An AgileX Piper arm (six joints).
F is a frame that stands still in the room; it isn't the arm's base.
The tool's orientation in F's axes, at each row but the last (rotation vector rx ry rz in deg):
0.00 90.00 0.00
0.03 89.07 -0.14
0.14 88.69 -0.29
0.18 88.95 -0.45
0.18 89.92 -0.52
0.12 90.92 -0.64
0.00 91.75 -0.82
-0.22 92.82 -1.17
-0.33 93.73 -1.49
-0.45 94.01 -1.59
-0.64 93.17 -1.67
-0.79 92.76 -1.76
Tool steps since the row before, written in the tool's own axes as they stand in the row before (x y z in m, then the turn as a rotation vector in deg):
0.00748 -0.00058 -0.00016 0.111 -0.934 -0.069
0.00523 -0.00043 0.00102 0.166 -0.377 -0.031
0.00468 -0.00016 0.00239 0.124 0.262 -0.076
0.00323 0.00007 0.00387 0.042 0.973 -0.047
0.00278 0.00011 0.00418 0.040 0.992 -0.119
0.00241 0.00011 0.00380 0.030 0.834 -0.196
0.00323 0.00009 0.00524 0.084 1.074 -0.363
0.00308 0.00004 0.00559 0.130 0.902 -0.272
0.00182 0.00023 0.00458 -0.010 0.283 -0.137
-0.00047 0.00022 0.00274 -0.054 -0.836 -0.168
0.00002 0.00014 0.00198 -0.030 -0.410 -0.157
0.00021 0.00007 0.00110 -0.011 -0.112 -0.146
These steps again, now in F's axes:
-0.00016 -0.00058 -0.00748 -0.069 -0.934 -0.111
0.00110 -0.00044 -0.00521 -0.029 -0.377 -0.166
0.00250 -0.00018 -0.00462 -0.072 0.262 -0.126
0.00393 0.00003 -0.00316 -0.039 0.973 -0.046
0.00418 0.00007 -0.00277 -0.111 0.993 -0.044
0.00376 0.00006 -0.00247 -0.189 0.835 -0.032
0.00514 0.00001 -0.00339 -0.356 1.077 -0.083
0.00543 -0.00007 -0.00335 -0.269 0.903 -0.131
0.00445 0.00013 -0.00212 -0.133 0.285 0.013
0.00277 0.00019 0.00027 -0.174 -0.832 0.085
0.00198 0.00012 -0.00013 -0.159 -0.407 0.049
0.00109 0.00005 -0.00026 -0.146 -0.110 0.021

